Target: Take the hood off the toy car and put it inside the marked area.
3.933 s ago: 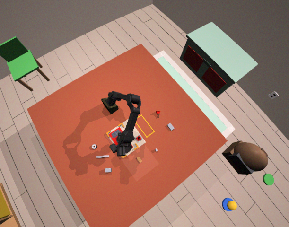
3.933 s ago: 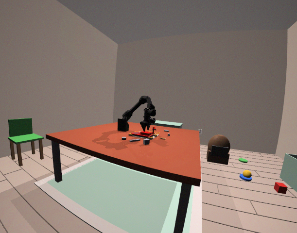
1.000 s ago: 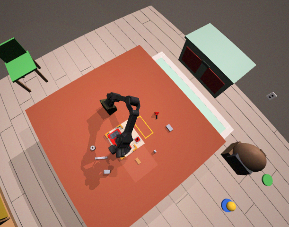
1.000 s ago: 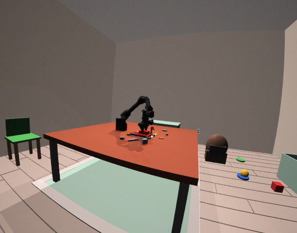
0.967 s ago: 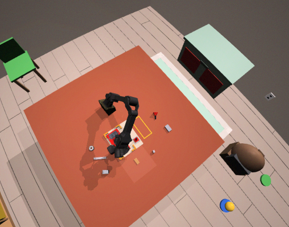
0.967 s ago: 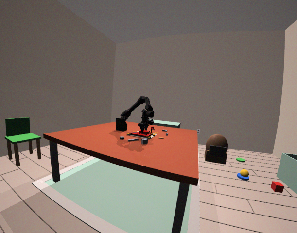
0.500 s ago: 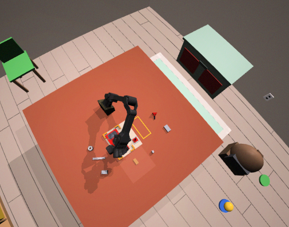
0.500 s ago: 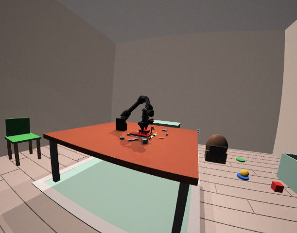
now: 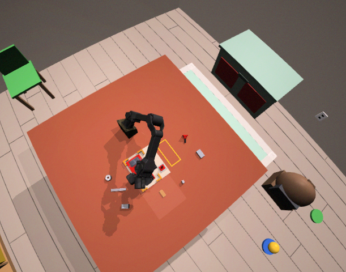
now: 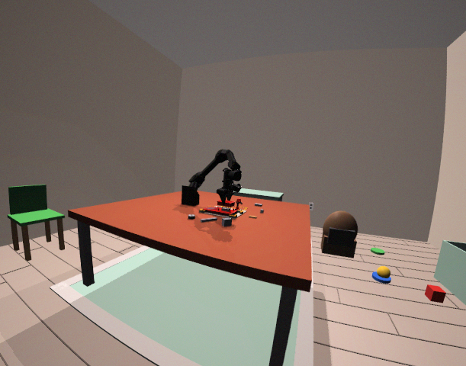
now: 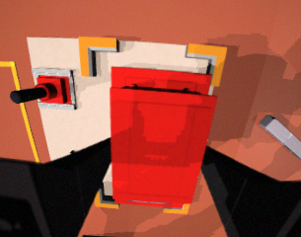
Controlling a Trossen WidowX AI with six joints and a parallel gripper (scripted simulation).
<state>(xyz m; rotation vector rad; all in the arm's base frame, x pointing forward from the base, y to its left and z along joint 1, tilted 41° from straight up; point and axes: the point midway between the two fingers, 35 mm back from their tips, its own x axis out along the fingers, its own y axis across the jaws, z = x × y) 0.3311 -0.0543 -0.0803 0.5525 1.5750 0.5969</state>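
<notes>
The beige base plate lies 60 mm below my gripper tip, 30 mm to the left of it and 30 mm behind it. The rest, counted from my gripper tip: white wheel 200 mm to the right, 120 mm behind, 60 mm below; then red hood right at my gripper tip.
</notes>
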